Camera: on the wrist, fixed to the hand. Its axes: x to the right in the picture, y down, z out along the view.
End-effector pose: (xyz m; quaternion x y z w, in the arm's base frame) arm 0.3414 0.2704 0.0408 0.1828 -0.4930 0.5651 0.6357
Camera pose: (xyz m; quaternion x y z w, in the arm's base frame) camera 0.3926 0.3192 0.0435 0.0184 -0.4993 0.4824 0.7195
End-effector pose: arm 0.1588 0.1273 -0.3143 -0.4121 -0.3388 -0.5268 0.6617
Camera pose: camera 0.1327 0.0616 -0.3140 -0.4456 -0.1765 -0.6308 0.6102
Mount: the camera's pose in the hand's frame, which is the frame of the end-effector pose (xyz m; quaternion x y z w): 0.0221 -0.0325 -0.0588 -0.1641 0.1151 -0.0177 0.9795
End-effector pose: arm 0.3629 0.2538 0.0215 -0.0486 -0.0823 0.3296 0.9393
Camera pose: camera 0.4107 0.2402 -0.0288 -0.2382 -0.0274 0.2871 0.9274
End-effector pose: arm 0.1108 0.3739 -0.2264 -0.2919 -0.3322 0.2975 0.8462
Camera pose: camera 0.1774 0.3507 -0.2311 -0.4531 -0.2820 0.1883 0.8244
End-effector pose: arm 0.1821 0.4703 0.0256 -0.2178 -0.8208 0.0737 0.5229
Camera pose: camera 0.2174 0.4446 0.0812 -0.2931 -0.7598 -0.0968 0.5722
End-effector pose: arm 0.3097 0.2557 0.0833 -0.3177 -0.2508 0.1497 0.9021
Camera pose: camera 0.3638 0.2114 0.0727 -0.4720 -0.1720 0.0529 0.8630
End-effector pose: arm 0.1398 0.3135 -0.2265 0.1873 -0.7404 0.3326 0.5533
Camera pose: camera 0.1946 0.3336 -0.1866 0.0675 -0.7128 0.2161 0.6638
